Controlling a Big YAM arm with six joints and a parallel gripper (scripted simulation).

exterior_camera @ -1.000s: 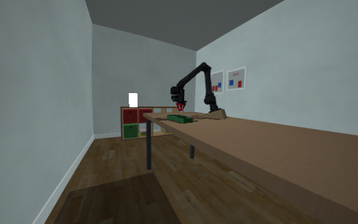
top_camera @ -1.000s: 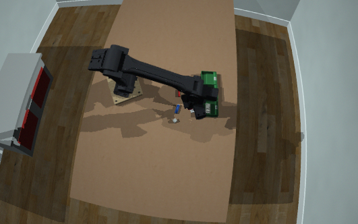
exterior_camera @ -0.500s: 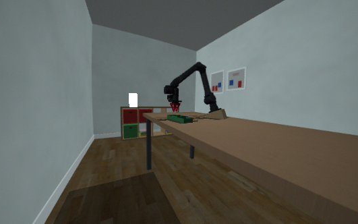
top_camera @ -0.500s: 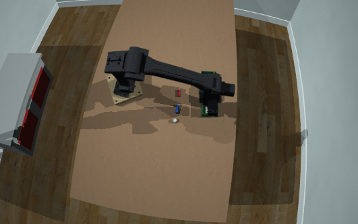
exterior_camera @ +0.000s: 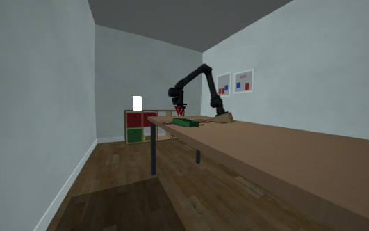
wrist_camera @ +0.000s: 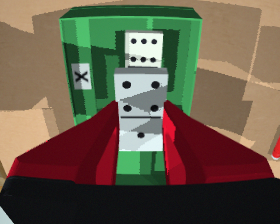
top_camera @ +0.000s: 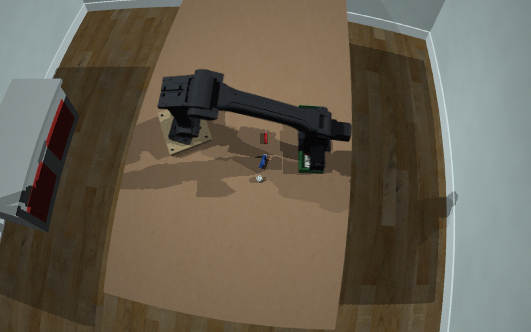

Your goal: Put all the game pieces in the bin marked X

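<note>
Now: hand 150 mm past the white die, 100 mm to the left of it and 60 mm above it. Also, from my hand: green bin: 80 mm to the left, 50 mm below, 10 mm behind; white domino-like piece: right at my hand; blue cylinder: 150 mm behind, 60 mm below, 40 mm to the right.
</note>
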